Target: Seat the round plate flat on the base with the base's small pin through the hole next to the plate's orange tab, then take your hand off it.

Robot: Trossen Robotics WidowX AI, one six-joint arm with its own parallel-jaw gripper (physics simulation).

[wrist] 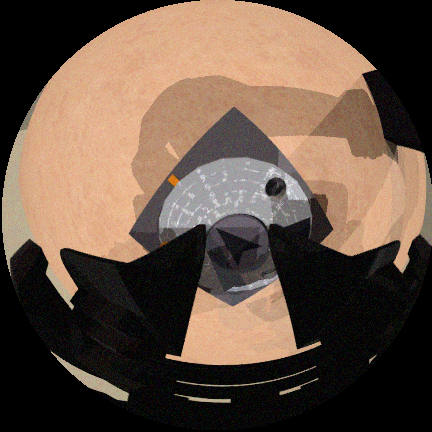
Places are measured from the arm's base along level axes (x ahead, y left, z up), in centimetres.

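Where they show: gripper, fingertip midpoint: [237,230].
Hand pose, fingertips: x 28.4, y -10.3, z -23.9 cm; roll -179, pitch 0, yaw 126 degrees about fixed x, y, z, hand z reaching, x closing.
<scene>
Each offset is from my fingertips to the top centre of the thing. "pt": to the spot under its first point. Level surfaces: height alone.
The round silver-grey plate @[dz +1.5, dx +0.7, dy +0.6 cm] [227,180] lies over the dark, diamond-looking base @[pt dz -1.1, dx -4.9, dy -3.6 cm] [234,131]. I cannot tell whether it sits flat. A dark hole @[pt dz -1.1, dx -3.6, dy +0.6 cm] [275,186] shows at its upper right. Another dark hole [168,233] is at its left edge, beside a sliver of the orange tab [164,244], mostly hidden by the left finger. A small orange mark @[pt dz -1.0, dx -0.1, dy -5.1 cm] [173,180] is at the base's upper left edge. The small pin cannot be made out. My gripper [237,230] is shut on the plate's round central hub @[pt dz +0.4, dx -0.6, dy +0.5 cm] [250,230], one finger at each side.
The tan table top @[dz -3.5 cm] [230,40] surrounds the base. The arm's shadow falls over the table and part of the base. A black object [397,112] stands at the upper right edge of the view. Pale floor [15,185] shows past the table's left edge.
</scene>
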